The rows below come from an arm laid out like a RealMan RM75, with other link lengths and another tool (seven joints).
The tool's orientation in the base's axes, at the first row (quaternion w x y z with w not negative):
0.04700 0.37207 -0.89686 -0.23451
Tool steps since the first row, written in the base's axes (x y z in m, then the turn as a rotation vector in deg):
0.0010 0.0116 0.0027 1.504 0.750 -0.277
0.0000 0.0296 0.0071 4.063 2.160 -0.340
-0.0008 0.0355 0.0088 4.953 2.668 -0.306
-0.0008 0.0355 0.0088 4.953 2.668 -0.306
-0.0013 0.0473 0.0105 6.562 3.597 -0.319
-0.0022 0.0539 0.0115 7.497 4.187 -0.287
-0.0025 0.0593 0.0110 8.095 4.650 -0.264
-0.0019 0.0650 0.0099 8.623 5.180 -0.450
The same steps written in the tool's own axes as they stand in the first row. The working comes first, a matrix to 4 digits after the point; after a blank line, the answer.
The tool's axes in the first row as the columns of a matrix, in the base's axes (used below as rounded here):
-0.7187 -0.6453 -0.2588
-0.6894 0.6131 0.3857
-0.0902 0.4556 -0.8856

-0.0090 0.0077 0.0018 -1.573 -0.637 0.145
-0.0210 0.0214 0.0051 -4.379 -1.452 0.083
-0.0247 0.0263 0.0061 -5.371 -1.700 0.018
-0.0247 0.0263 0.0061 -5.371 -1.700 0.018
-0.0326 0.0346 0.0093 -7.167 -2.174 -0.028
-0.0366 0.0397 0.0112 -8.249 -2.402 -0.071
-0.0401 0.0430 0.0138 -9.000 -2.493 -0.068
-0.0443 0.0456 0.0168 -9.728 -2.594 0.165

